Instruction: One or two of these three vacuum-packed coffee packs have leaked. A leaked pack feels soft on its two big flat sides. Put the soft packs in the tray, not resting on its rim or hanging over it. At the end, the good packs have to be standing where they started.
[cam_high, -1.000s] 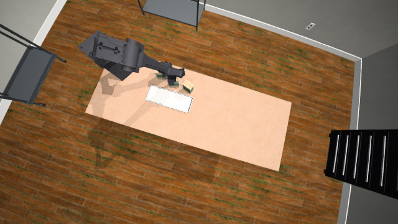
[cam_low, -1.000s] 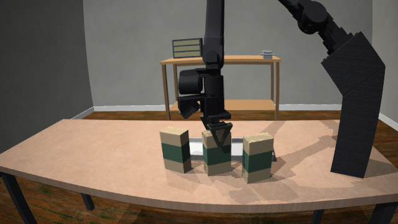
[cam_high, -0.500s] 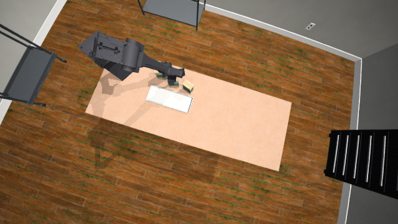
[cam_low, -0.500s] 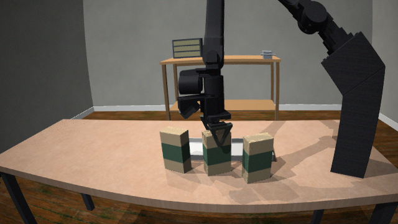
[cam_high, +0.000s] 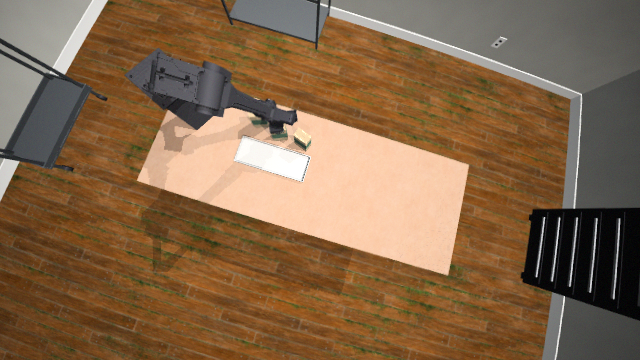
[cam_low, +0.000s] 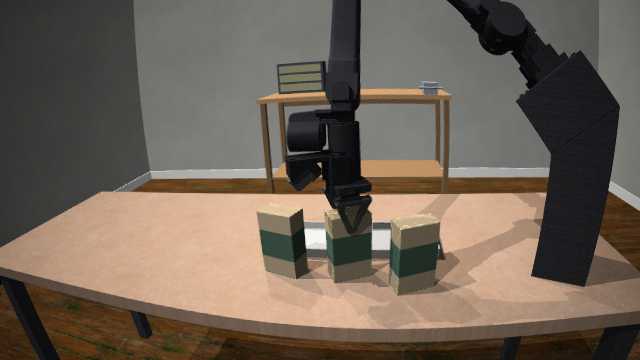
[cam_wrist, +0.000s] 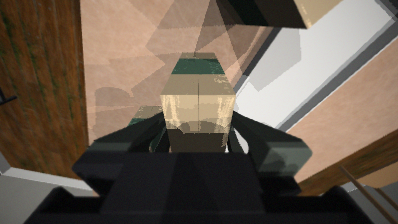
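Right now the white tray is 14 cm to the right of my hand, 11 cm below it and 2 cm ahead of it.
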